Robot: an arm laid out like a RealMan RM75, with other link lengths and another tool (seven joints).
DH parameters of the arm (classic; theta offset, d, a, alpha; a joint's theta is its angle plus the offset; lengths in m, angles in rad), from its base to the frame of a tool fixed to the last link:
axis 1: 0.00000 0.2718 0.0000 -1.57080
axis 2: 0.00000 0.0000 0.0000 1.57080
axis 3: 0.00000 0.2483 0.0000 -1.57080
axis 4: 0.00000 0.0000 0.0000 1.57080
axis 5: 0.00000 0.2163 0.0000 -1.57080
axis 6: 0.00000 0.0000 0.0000 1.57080
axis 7: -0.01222 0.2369 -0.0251 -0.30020
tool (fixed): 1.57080 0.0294 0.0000 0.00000
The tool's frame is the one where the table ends.
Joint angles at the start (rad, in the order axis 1, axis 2, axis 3, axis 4, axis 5, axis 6, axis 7): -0.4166, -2.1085, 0.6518, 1.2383, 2.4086, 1.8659, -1.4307
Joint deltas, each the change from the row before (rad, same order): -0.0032, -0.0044, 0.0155, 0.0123, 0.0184, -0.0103, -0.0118; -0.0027, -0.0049, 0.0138, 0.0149, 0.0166, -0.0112, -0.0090; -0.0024, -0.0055, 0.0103, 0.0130, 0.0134, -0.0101, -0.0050; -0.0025, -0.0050, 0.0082, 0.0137, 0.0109, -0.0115, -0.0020
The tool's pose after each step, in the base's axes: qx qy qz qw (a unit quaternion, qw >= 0); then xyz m. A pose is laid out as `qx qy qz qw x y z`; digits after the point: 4 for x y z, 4 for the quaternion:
0.7957 -0.6040 0.0432 0.0111 -0.3004 0.3030 -0.0146
0.7960 -0.6041 0.0330 0.0180 -0.3019 0.3054 -0.0147
0.7954 -0.6052 0.0243 0.0228 -0.3028 0.3077 -0.0150
0.7935 -0.6079 0.0145 0.0255 -0.3033 0.3112 -0.0145

